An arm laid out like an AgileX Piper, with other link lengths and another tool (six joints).
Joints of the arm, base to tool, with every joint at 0 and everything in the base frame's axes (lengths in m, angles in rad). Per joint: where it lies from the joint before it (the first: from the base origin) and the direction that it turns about. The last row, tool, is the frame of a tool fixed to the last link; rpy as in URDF.
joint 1: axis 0 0 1 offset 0 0 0.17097
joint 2: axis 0 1 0 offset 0 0 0
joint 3: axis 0 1 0 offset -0.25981 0 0.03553
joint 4: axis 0.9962 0 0.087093 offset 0.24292 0 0.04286
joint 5: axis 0 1 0 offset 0 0 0
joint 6: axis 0.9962 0 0.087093 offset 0.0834 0 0.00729
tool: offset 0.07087 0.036 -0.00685 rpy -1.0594 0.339 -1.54
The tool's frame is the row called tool.
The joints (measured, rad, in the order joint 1, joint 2, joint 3, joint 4, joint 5, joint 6), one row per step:
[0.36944 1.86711 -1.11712 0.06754 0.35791 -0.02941]
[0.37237 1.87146 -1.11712 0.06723 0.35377 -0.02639]
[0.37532 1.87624 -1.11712 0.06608 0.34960 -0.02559]
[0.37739 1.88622 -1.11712 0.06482 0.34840 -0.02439]
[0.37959 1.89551 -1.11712 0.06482 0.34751 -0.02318]
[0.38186 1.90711 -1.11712 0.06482 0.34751 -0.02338]
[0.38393 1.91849 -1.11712 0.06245 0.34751 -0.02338]
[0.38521 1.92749 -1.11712 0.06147 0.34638 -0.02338]
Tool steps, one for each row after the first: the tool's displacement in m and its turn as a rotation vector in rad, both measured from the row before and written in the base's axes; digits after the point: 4 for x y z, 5 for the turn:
[0.0000 0.0012 -0.0014 0.00098 0.00069 0.00033]
[-0.0001 0.0011 -0.0016 -0.00084 0.00035 0.00276]
[-0.0005 0.0006 -0.0038 -0.00362 0.00804 0.00177]
[-0.0006 0.0007 -0.0035 -0.00257 0.00805 0.00112]
[-0.0009 0.0006 -0.0045 -0.00440 0.01073 0.00244]
[-0.0009 0.0003 -0.0045 -0.00592 0.00988 0.00361]
[-0.0005 0.0002 -0.0034 -0.00368 0.00700 0.00187]

